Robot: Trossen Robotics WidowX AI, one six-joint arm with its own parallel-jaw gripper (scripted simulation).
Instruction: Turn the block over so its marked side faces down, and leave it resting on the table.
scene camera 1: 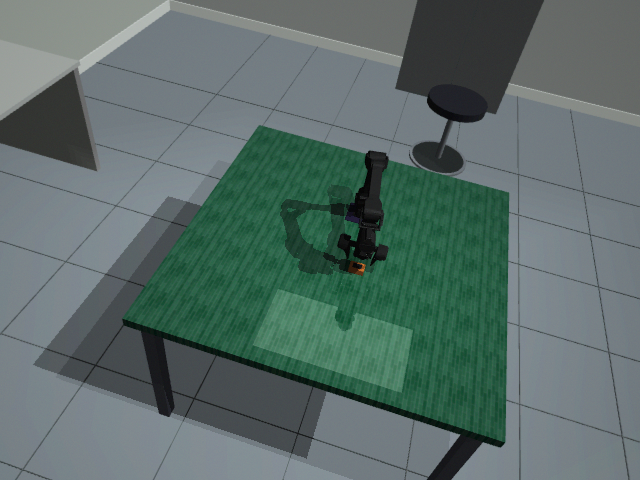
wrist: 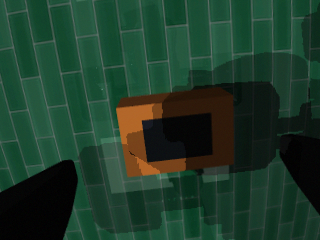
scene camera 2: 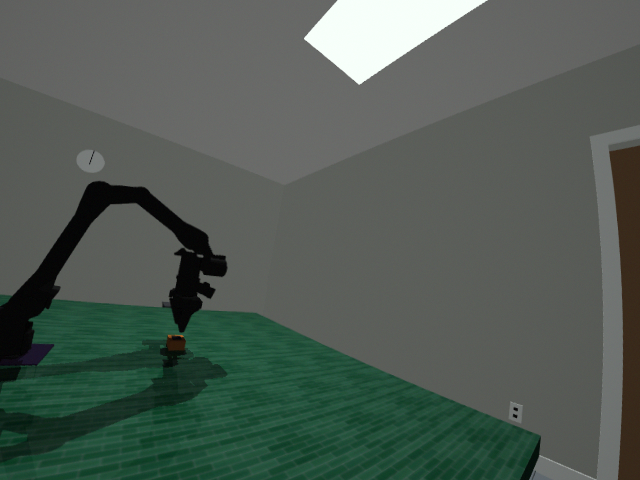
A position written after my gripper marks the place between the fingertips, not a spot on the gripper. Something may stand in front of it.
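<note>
My gripper [scene camera 2: 179, 327], visible also in the wrist view [wrist: 180, 158], is open and empty; it holds nothing.
</note>
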